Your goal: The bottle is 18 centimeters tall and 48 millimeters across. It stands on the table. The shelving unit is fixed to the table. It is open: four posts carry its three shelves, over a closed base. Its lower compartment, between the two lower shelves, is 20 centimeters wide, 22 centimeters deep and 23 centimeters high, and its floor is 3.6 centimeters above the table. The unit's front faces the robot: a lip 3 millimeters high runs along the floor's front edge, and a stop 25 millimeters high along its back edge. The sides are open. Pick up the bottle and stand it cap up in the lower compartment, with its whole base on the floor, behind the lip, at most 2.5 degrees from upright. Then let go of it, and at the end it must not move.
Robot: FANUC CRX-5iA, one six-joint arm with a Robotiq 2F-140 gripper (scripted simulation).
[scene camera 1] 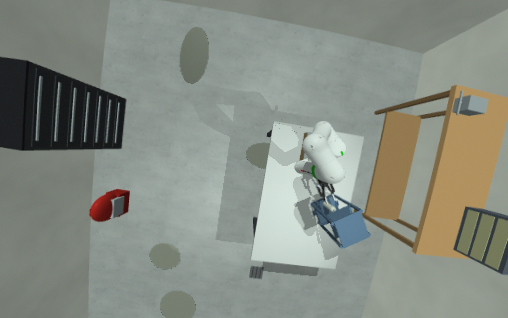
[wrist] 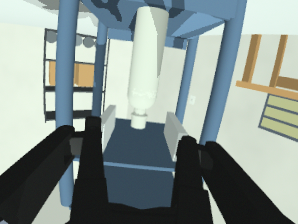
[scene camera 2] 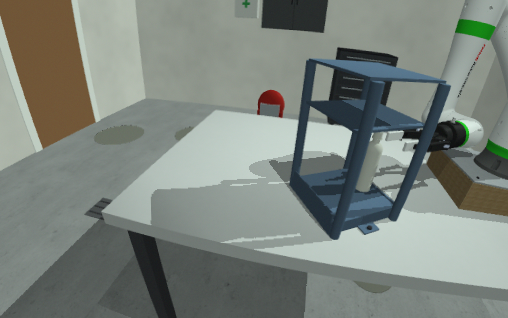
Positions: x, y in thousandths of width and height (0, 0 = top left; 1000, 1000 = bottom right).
Scene:
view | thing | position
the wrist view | my gripper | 471, 533
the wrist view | white bottle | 505, 141
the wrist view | shelving unit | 468, 779
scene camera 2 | my gripper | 779, 445
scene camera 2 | white bottle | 737, 480
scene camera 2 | shelving unit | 662, 593

